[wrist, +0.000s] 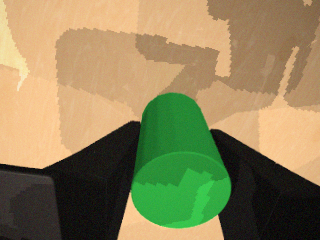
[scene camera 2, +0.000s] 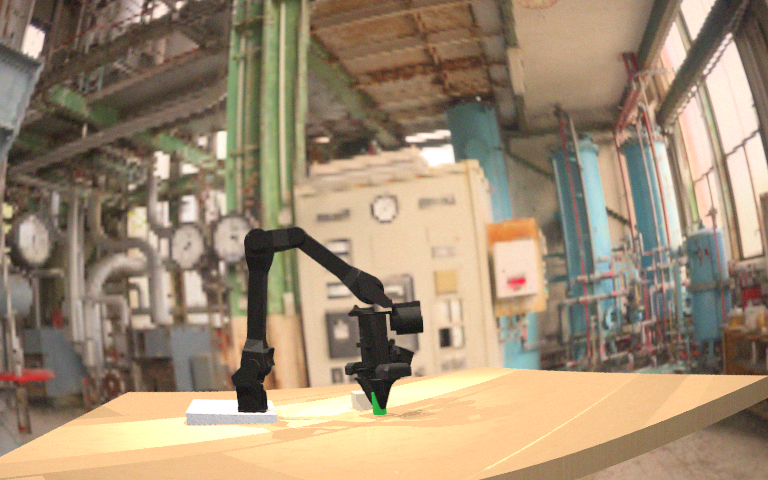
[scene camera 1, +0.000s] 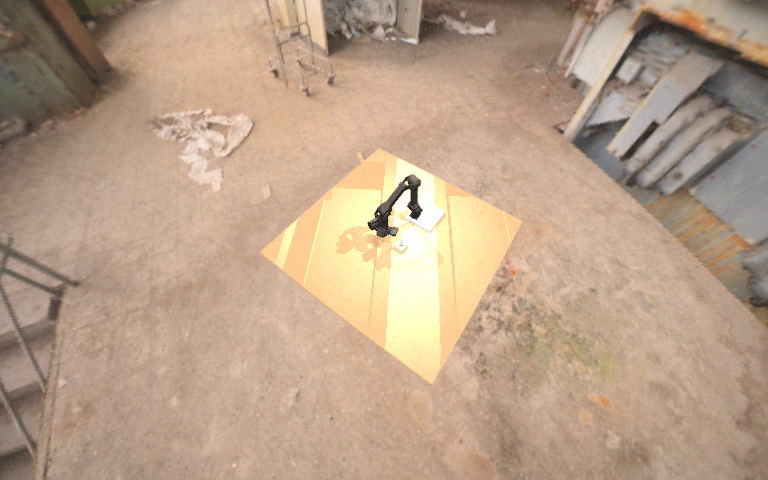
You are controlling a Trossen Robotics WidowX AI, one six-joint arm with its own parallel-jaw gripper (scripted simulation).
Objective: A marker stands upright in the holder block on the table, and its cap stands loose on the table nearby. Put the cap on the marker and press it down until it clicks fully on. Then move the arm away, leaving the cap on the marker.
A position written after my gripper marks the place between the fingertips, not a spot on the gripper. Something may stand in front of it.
Note:
My gripper (scene camera 2: 379, 408) holds a green cap (wrist: 180, 179).
My gripper shows as well in the wrist view (wrist: 173, 135).

